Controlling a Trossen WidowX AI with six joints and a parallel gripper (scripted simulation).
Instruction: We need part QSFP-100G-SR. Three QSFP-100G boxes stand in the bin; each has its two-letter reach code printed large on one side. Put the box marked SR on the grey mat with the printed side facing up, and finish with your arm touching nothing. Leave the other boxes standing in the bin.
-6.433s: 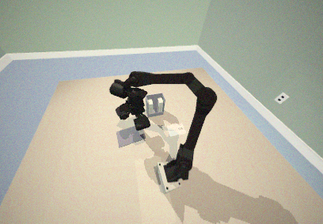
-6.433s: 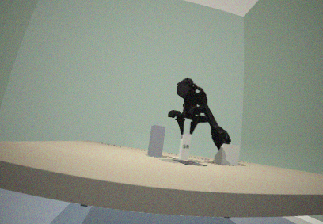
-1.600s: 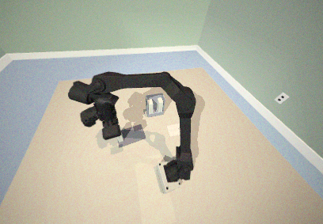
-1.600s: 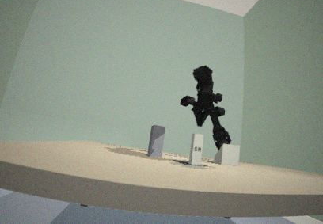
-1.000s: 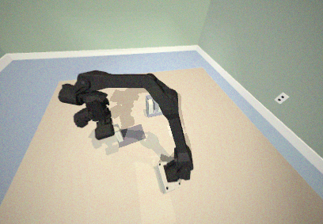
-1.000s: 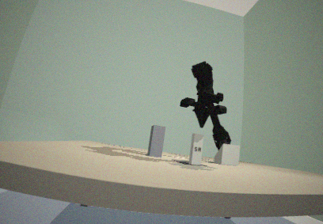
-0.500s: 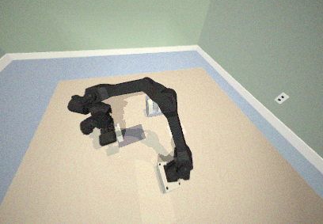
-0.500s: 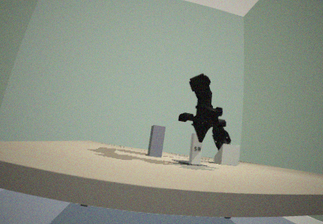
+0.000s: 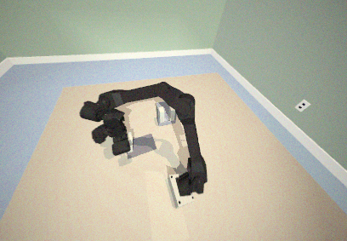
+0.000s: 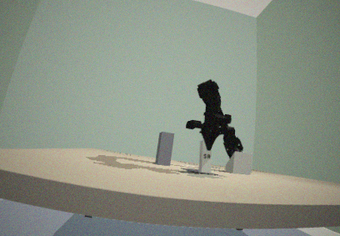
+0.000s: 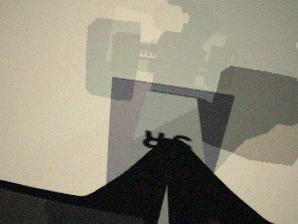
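Now: gripper tip 2 cm to the left of the white box marked SR and 2 cm above it. Also, from my gripper tip: grey mat: 1 cm ahead, 7 cm to the right, 9 cm below; white card: 2 cm behind, 34 cm to the right, 9 cm below.
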